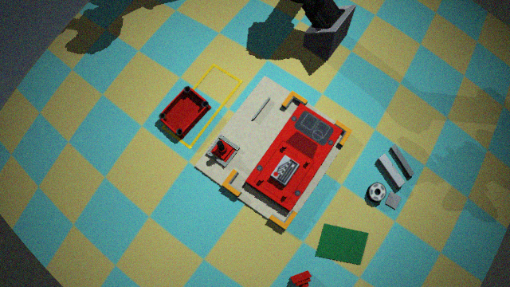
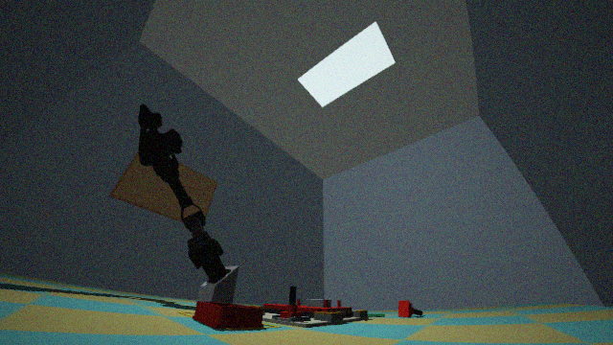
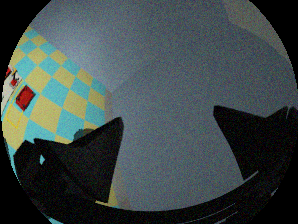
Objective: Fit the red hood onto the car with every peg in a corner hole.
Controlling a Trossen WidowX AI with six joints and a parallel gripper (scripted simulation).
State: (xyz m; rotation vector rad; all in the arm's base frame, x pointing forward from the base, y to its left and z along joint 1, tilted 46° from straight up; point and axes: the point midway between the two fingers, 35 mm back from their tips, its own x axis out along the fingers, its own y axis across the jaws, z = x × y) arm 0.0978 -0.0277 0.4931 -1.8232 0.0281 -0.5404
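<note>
The red hood lies 400 mm below my gripper tip, 260 mm to the left of it and 200 mm ahead of it. From my gripper tip the other things lie so: grey engine block 520 mm to the left, 380 mm below, 170 mm ahead; jig 480 mm to the left, 400 mm below, 150 mm ahead.
</note>
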